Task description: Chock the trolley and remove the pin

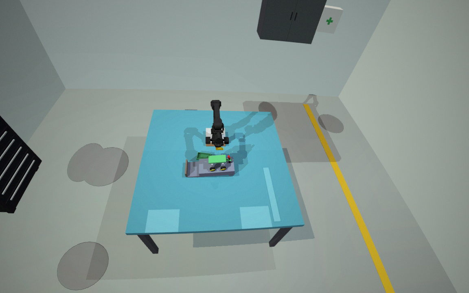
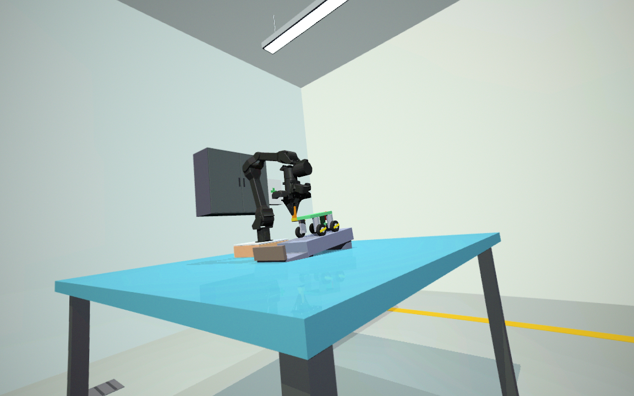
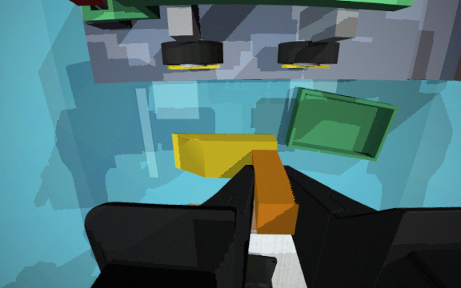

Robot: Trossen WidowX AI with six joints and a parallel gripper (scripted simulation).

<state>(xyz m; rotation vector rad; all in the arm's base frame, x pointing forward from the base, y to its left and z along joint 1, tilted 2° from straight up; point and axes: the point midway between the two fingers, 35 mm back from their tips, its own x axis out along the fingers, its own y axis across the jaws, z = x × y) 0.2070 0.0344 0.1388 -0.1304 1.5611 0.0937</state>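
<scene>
The red-headed stop pin lies 120 mm to the left of my gripper tip, 80 mm ahead of it and 40 mm below it. Round my gripper tip: green-topped trolley 120 mm ahead, 50 mm below, 20 mm to the left; grey ramp 120 mm below, 120 mm ahead, 20 mm to the left; yellow chock 20 mm to the left, 10 mm below.
</scene>
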